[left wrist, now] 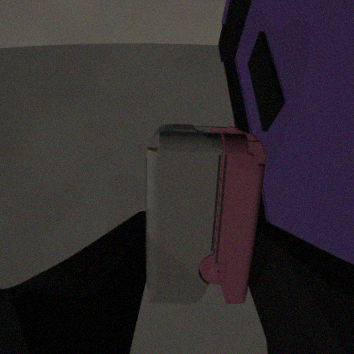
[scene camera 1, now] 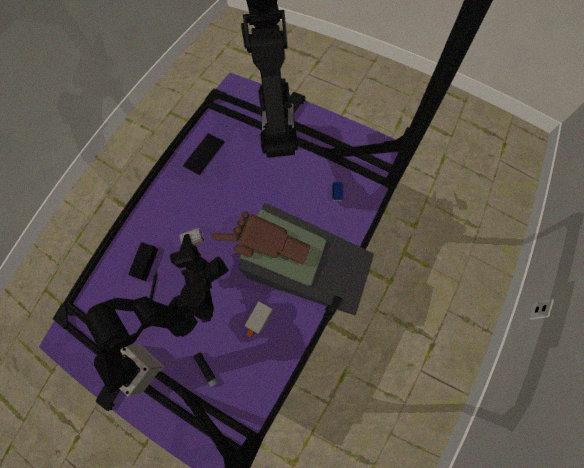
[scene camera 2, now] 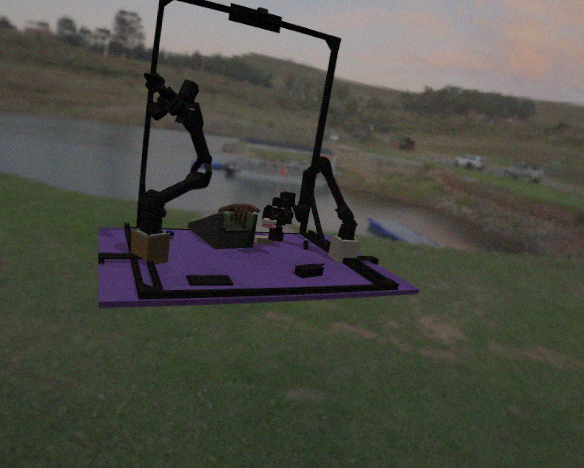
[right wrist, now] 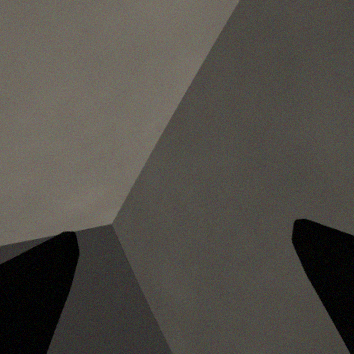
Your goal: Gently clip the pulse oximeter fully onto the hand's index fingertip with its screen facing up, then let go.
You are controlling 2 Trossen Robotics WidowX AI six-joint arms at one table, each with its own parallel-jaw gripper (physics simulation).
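The white and pink pulse oximeter is held between the fingers of my left gripper. In scene camera 2 its white half is above its pink half. In scene camera 1 it is just left of the brown hand's index fingertip, with a small gap between them. The hand lies on a green pad on a dark wedge, index finger extended. The screen cannot be made out. My right gripper is open and empty, raised high at the left of scene camera 2.
A white box with an orange end and a dark cylinder lie below the wedge in scene camera 1. A blue object lies above it. A black slab and a black box lie left of the hand.
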